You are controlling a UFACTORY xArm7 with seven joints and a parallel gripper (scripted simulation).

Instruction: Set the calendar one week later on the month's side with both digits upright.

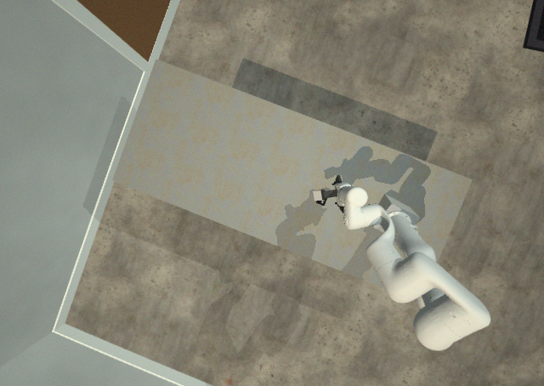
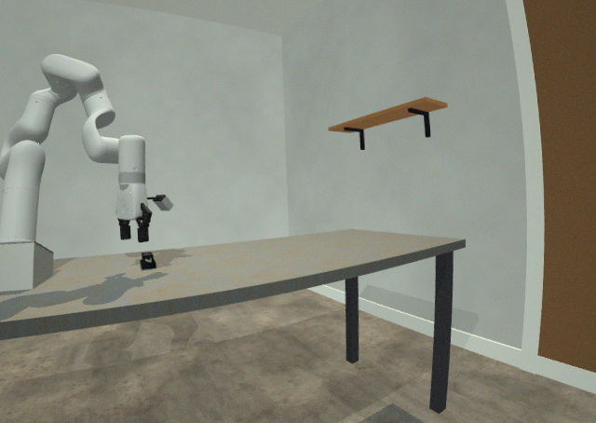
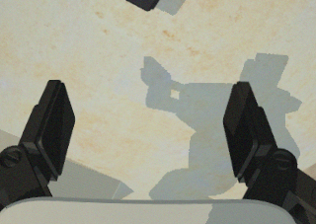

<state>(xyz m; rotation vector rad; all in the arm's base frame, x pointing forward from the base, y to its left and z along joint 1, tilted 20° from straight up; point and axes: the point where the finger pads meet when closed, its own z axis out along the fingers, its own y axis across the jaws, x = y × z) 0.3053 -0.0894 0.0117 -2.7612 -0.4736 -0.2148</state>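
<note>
The black calendar tray is 40 mm ahead of my hand, 40 mm to the left of it and 90 mm below it.
</note>
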